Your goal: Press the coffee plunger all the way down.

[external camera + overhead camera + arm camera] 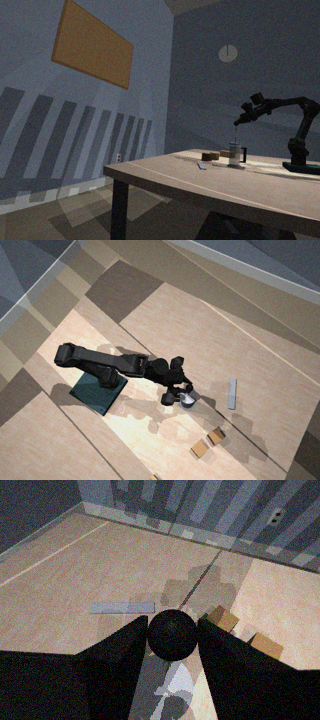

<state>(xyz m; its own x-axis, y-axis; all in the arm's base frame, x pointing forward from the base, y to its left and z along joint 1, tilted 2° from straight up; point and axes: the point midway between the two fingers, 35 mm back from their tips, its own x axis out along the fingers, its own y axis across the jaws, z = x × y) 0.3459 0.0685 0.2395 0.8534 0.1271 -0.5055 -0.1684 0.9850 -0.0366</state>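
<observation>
Right now my gripper tip is 2 cm past the glass coffee press, 1 cm to the left of it and 13 cm above it.
</observation>
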